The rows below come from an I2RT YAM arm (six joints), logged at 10 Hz.
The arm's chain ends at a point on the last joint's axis. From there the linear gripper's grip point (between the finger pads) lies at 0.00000 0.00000 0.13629 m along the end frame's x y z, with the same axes.
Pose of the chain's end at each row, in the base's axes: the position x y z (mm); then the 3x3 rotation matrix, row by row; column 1 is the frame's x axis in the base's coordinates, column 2 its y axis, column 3 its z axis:
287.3, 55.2, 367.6; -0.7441, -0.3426, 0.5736; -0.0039, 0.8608, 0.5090; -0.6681, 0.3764, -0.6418
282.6, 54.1, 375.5; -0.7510, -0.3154, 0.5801; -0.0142, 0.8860, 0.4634; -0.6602, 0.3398, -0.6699
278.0, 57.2, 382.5; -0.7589, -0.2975, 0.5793; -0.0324, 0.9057, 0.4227; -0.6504, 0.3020, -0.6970
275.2, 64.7, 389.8; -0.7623, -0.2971, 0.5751; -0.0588, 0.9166, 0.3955; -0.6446, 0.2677, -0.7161
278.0, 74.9, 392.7; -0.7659, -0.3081, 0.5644; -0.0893, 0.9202, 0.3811; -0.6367, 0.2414, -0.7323
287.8, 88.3, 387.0; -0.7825, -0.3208, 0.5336; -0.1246, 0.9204, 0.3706; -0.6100, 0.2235, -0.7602
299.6, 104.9, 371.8; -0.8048, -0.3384, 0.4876; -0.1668, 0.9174, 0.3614; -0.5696, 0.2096, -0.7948
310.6, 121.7, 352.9; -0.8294, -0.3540, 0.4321; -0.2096, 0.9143, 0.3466; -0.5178, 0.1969, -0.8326
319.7, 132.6, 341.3; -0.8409, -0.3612, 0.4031; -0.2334, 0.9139, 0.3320; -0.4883, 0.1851, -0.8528
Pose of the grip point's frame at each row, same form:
365.5, 124.6, 280.1; -0.7441, -0.3426, 0.5736; -0.0039, 0.8608, 0.5090; -0.6681, 0.3764, -0.6418
361.7, 117.3, 284.2; -0.7510, -0.3154, 0.5801; -0.0142, 0.8860, 0.4634; -0.6602, 0.3398, -0.6699
357.0, 114.8, 287.5; -0.7589, -0.2975, 0.5793; -0.0324, 0.9057, 0.4227; -0.6504, 0.3020, -0.6970
353.6, 118.6, 292.2; -0.7623, -0.2971, 0.5751; -0.0588, 0.9166, 0.3955; -0.6446, 0.2677, -0.7161
354.9, 126.8, 292.9; -0.7659, -0.3081, 0.5644; -0.0893, 0.9202, 0.3811; -0.6367, 0.2414, -0.7323
360.5, 138.8, 283.4; -0.7825, -0.3208, 0.5336; -0.1246, 0.9204, 0.3706; -0.6100, 0.2235, -0.7602
366.1, 154.2, 263.5; -0.8048, -0.3384, 0.4876; -0.1668, 0.9174, 0.3614; -0.5696, 0.2096, -0.7948
369.5, 168.9, 239.4; -0.8294, -0.3540, 0.4321; -0.2096, 0.9143, 0.3466; -0.5178, 0.1969, -0.8326
374.6, 177.8, 225.1; -0.8409, -0.3612, 0.4031; -0.2334, 0.9139, 0.3320; -0.4883, 0.1851, -0.8528

